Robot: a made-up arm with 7 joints.
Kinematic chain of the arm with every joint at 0, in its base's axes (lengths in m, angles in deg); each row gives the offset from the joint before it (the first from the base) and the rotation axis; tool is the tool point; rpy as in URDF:
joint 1: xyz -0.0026 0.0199 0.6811 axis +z
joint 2: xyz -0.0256 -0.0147 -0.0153 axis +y
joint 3: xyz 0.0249 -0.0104 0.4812 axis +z
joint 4: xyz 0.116 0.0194 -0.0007 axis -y
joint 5: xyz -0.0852 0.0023 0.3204 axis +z
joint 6: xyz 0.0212 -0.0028 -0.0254 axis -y
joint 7: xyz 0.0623 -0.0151 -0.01 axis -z
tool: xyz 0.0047 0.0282 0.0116 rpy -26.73 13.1 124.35
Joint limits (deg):
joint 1: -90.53..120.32
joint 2: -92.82..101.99
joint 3: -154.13..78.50
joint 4: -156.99..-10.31
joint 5: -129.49..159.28
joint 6: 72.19..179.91
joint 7: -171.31..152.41
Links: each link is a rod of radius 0.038 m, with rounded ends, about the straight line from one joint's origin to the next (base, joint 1, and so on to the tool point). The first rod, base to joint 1, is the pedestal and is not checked.
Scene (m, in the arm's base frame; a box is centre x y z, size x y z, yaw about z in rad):
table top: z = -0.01
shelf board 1: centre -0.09 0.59 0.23 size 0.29 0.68 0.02 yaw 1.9
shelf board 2: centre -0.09 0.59 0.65 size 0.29 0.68 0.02 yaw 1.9
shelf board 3: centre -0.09 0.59 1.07 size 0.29 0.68 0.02 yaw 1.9
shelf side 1: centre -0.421 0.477 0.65 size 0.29 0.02 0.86 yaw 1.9
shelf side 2: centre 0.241 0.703 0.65 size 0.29 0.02 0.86 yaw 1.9
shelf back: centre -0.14 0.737 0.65 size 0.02 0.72 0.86 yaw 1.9
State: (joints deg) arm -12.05 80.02 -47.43 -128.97 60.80 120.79 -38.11
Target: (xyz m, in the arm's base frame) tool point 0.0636 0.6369 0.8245
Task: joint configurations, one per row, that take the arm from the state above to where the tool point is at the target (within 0.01 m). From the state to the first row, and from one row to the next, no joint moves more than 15 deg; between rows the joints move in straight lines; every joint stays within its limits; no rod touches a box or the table.
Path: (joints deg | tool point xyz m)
1: 1.90 66.29 -35.66 -133.02 60.58 119.94 -38.78 | 0.4266 -0.2217 0.4436
2: 15.85 52.56 -23.89 -137.07 60.37 119.09 -39.46 | 0.4878 -0.0199 0.5201
3: 29.79 38.82 -12.12 -141.13 60.15 118.23 -40.13 | 0.4526 0.1805 0.6182
4: 43.74 25.09 -0.35 -145.18 59.94 117.38 -40.80 | 0.3278 0.3302 0.7251
5: 57.69 11.36 11.42 -149.23 59.72 116.53 -41.48 | 0.1478 0.3902 0.8245
6: 61.86 17.87 13.87 -135.79 59.75 116.77 -40.35 | 0.1333 0.4810 0.8242
7: 66.03 24.38 16.33 -122.34 59.79 117.00 -39.23 | 0.1038 0.5643 0.8243
8: 70.20 30.89 18.79 -108.90 59.82 117.24 -38.10 | 0.0636 0.6369 0.8245

